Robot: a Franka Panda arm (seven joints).
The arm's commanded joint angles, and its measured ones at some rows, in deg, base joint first. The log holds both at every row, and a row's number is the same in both.
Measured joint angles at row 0: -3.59, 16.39, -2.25, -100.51, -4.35, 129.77, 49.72
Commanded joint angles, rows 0 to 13: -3.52, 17.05, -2.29, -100.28, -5.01, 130.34, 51.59; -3.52, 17.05, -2.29, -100.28, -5.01, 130.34, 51.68; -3.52, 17.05, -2.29, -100.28, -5.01, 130.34, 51.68; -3.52, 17.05, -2.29, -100.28, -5.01, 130.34, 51.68; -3.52, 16.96, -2.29, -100.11, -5.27, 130.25, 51.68; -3.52, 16.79, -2.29, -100.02, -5.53, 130.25, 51.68; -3.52, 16.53, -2.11, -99.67, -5.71, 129.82, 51.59; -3.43, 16.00, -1.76, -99.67, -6.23, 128.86, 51.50; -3.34, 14.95, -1.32, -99.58, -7.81, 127.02, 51.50; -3.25, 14.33, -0.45, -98.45, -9.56, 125.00, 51.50; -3.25, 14.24, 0.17, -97.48, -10.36, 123.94, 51.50; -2.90, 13.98, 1.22, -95.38, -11.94, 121.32, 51.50; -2.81, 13.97, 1.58, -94.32, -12.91, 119.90, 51.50; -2.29, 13.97, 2.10, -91.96, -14.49, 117.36, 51.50
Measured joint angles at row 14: -3.15, 15.30, -0.26, -97.59, -9.73, 125.07, 50.42
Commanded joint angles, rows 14 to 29: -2.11, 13.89, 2.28, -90.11, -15.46, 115.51, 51.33; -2.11, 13.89, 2.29, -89.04, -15.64, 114.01, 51.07; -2.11, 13.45, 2.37, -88.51, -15.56, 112.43, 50.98; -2.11, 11.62, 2.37, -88.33, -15.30, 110.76, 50.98; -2.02, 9.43, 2.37, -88.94, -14.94, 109.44, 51.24; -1.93, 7.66, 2.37, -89.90, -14.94, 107.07, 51.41; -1.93, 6.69, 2.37, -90.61, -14.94, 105.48, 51.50; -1.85, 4.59, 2.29, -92.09, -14.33, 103.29, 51.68; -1.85, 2.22, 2.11, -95.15, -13.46, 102.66, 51.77; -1.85, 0.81, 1.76, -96.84, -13.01, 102.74, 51.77; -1.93, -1.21, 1.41, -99.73, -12.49, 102.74, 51.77; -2.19, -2.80, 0.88, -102.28, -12.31, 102.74, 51.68; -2.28, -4.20, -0.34, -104.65, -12.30, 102.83, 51.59; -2.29, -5.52, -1.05, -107.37, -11.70, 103.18, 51.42; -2.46, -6.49, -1.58, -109.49, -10.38, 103.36, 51.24; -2.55, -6.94, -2.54, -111.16, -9.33, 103.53, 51.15
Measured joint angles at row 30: -2.01, -2.55, -0.69, -102.87, -12.24, 101.96, 50.64
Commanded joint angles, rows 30 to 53: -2.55, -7.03, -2.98, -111.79, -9.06, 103.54, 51.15; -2.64, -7.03, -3.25, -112.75, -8.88, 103.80, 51.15; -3.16, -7.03, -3.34, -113.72, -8.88, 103.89, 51.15; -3.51, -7.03, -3.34, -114.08, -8.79, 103.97, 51.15; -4.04, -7.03, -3.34, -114.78, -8.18, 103.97, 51.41; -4.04, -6.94, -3.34, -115.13, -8.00, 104.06, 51.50; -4.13, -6.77, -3.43, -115.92, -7.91, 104.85, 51.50; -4.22, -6.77, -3.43, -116.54, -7.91, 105.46, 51.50; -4.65, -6.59, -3.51, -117.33, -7.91, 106.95, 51.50; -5.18, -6.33, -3.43, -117.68, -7.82, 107.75, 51.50; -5.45, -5.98, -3.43, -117.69, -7.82, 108.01, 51.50; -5.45, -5.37, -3.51, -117.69, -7.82, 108.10, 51.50; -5.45, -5.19, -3.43, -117.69, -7.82, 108.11, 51.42; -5.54, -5.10, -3.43, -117.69, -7.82, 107.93, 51.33; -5.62, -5.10, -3.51, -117.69, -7.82, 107.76, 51.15; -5.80, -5.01, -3.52, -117.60, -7.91, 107.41, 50.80; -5.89, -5.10, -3.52, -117.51, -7.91, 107.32, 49.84; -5.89, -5.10, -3.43, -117.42, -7.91, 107.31, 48.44; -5.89, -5.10, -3.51, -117.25, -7.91, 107.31, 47.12; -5.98, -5.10, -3.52, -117.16, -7.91, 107.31, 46.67; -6.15, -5.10, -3.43, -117.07, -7.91, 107.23, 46.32; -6.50, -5.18, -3.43, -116.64, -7.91, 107.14, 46.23; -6.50, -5.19, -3.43, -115.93, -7.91, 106.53, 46.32; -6.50, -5.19, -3.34, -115.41, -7.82, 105.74, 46.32
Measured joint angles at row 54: -5.74, -4.66, -3.73, -116.96, -8.49, 107.26, 47.74
